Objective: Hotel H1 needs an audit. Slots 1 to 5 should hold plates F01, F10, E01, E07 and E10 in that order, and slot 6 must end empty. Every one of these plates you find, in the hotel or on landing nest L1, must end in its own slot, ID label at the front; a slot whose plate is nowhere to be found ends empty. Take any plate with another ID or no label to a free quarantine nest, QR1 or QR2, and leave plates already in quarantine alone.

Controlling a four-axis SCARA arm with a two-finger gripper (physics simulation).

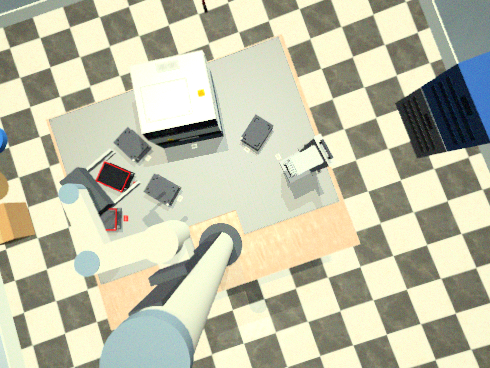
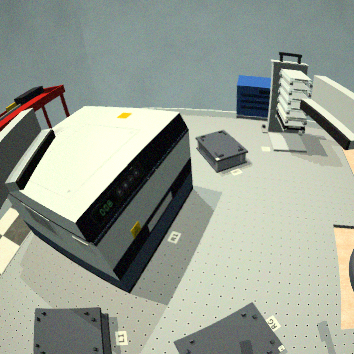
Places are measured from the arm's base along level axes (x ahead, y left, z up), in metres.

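Pixels of known places: gripper, between the fingertips: (image 1: 125, 166) (image 2: 176, 96).
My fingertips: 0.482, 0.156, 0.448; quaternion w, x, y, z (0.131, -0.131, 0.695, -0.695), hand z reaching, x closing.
Observation:
Behind a point stands the place of what it marks, as x, y, z.
The hotel H1 (image 1: 326, 149) @(0.288, -0.627, 0.358) (image 2: 274, 100) @(0.342, -0.609, 0.162) stands at the right of the deck. Several white plates (image 1: 302, 162) @(0.274, -0.531, 0.298) (image 2: 294, 92) @(0.278, -0.544, 0.228) are stacked in it, and its lowest part looks dark. ID labels are too small to read. Landing nest L1 (image 1: 132, 144) @(0.707, 0.278, 0.063) (image 2: 67, 330) @(0.709, 0.277, 0.063) shows a bare grey top with corner pins. Quarantine nest QR1 (image 1: 114, 176) @(0.568, 0.432, 0.063) is red-edged with a black surface; I cannot tell whether that is a plate. Quarantine nest QR2 (image 1: 112, 220) @(0.337, 0.518, 0.063) is partly hidden by the arm. My gripper (image 1: 126, 167) @(0.482, 0.156, 0.448) (image 2: 176, 96) @(0.482, 0.156, 0.448) is wide open and empty, over the QR1 area, away from the hotel.
A large white instrument (image 1: 172, 97) @(0.779, -0.065, 0.259) (image 2: 105, 160) @(0.692, -0.014, 0.258), labelled R1 at its front, stands at the back. A bare grey nest (image 1: 162, 190) @(0.402, 0.199, 0.063) (image 2: 230, 332) @(0.416, 0.176, 0.063) lies near L1. Another grey nest (image 1: 257, 133) @(0.525, -0.411, 0.062) (image 2: 221, 149) @(0.525, -0.371, 0.063) lies between instrument and hotel. The arm's base column (image 1: 232, 245) @(-0.012, -0.076, 0.081) stands at the front edge.

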